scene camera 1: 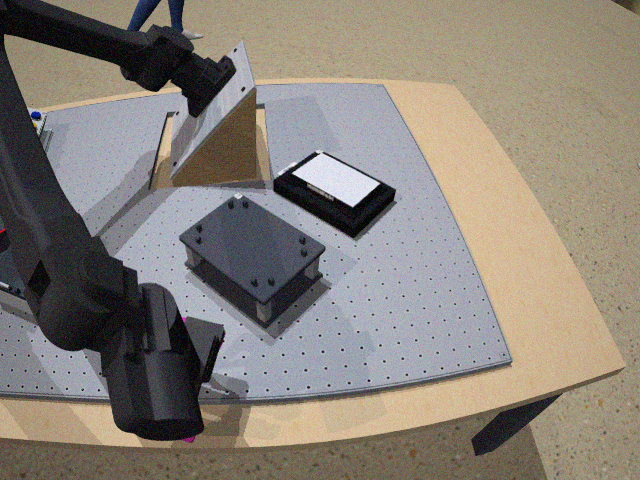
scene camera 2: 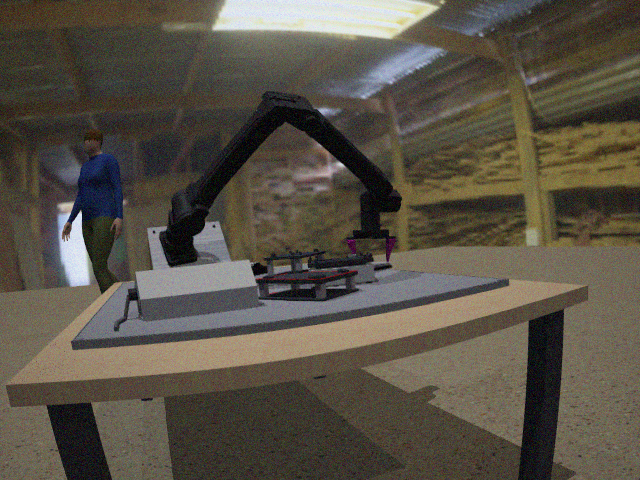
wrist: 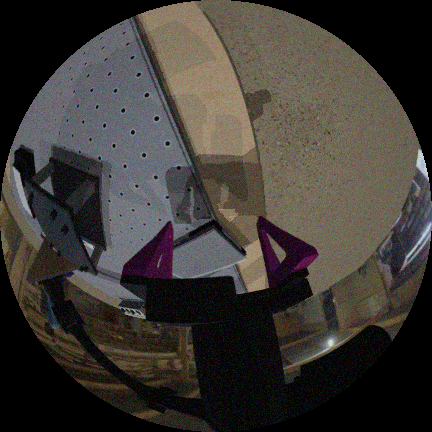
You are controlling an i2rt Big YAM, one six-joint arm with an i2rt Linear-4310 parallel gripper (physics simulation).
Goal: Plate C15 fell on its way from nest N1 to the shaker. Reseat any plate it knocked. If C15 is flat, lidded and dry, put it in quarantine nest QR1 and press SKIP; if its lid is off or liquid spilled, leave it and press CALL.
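Frame: origin at the arm's base, x left, y ahead, z down, level; metres.
Seen in the pictures: gripper, fingertip midpoint: (wrist: 215, 222); arm's base, origin of the base link: (scene camera 1: 213, 87) (scene camera 2: 177, 248) (wrist: 49, 276).
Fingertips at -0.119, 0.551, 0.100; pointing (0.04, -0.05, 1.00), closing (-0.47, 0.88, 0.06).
Note:
Offsets run from my fingertips to a thing's top centre, as dx, dy, dz. "*": to the spot under its first point. Level surfaces: height alone.
My gripper (scene camera 2: 371, 255) (wrist: 215, 222) is open, its magenta fingers wide apart and empty, above the near edge of the perforated board; in scene camera 1 the wrist hides most of it. A flat grey slab-like object @[-0.055, -0.061, -0.003] (wrist: 207, 257) with a dark edge shows low between and beyond the fingers in the wrist view. I cannot tell whether it is plate C15, nor whether it is lidded or dry. A white-topped rectangular piece @[+0.285, -0.310, -0.026] (scene camera 1: 336, 178) lies on a black base @[* +0.282, -0.213, -0.011] (scene camera 1: 355, 226). A panel with coloured buttons @[-0.330, -0.627, -0.073] (scene camera 1: 36, 116) (wrist: 132, 312) shows partly; its labels are unreadable.
A dark two-level stand (scene camera 1: 253, 242) (scene camera 2: 295, 255) (wrist: 52, 217) is beside the arm. A red-edged stand (scene camera 2: 312, 276) and a pale sloped box @[* -0.367, -0.629, -0.037] (scene camera 2: 196, 286) are on the board @[dz +0.011] (scene camera 1: 413, 310). The arm's sloped mount (scene camera 1: 222, 149) rises behind. A person (scene camera 2: 100, 191) stands beyond the table.

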